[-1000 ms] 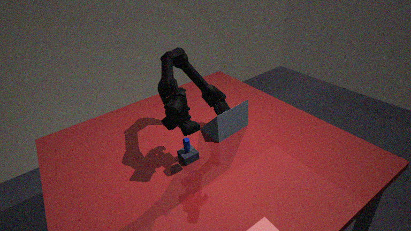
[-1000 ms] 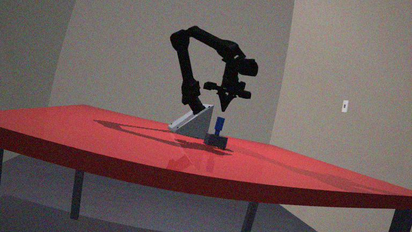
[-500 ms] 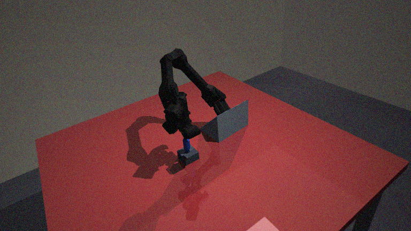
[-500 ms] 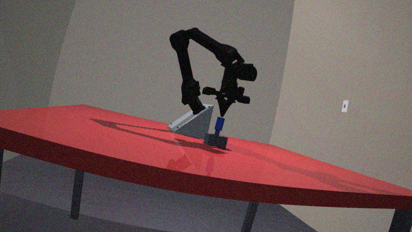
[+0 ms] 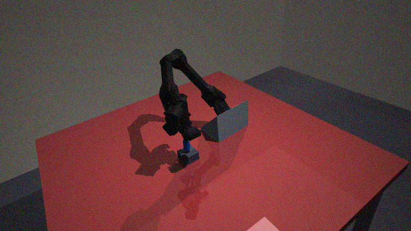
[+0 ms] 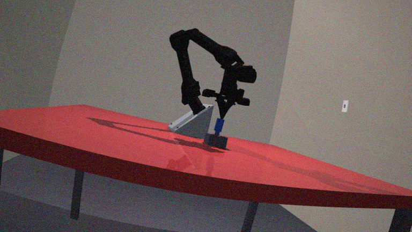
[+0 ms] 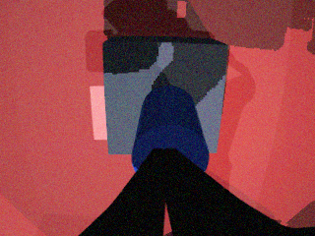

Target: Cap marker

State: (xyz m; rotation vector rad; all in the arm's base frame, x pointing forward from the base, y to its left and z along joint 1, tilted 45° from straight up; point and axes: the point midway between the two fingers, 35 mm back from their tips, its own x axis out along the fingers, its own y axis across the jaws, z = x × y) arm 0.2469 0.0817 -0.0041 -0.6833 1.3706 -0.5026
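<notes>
Right now my gripper tip is 30 mm above the blue marker cap. Also, from my gripper tip: holder block 10 mm to the right, 90 mm below.
</notes>
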